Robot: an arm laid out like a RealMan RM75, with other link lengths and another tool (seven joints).
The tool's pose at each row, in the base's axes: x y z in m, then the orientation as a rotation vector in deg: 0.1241, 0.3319, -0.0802, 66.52, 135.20, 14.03; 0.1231, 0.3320, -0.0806, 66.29, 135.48, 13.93; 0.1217, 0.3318, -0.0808, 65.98, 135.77, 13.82; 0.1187, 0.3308, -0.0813, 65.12, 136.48, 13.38; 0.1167, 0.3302, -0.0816, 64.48, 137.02, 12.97; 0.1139, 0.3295, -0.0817, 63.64, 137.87, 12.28
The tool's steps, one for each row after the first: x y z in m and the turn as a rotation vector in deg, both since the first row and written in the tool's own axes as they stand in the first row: 0.0007, -0.0008, -0.0002, 0.09, 0.14, -0.24; 0.0014, -0.0019, -0.0007, 0.16, 0.26, -0.54; 0.0023, -0.0048, -0.0017, 0.42, 0.47, -1.37; 0.0030, -0.0067, -0.0024, 0.66, 0.61, -2.00; 0.0039, -0.0091, -0.0037, 1.13, 0.87, -2.89
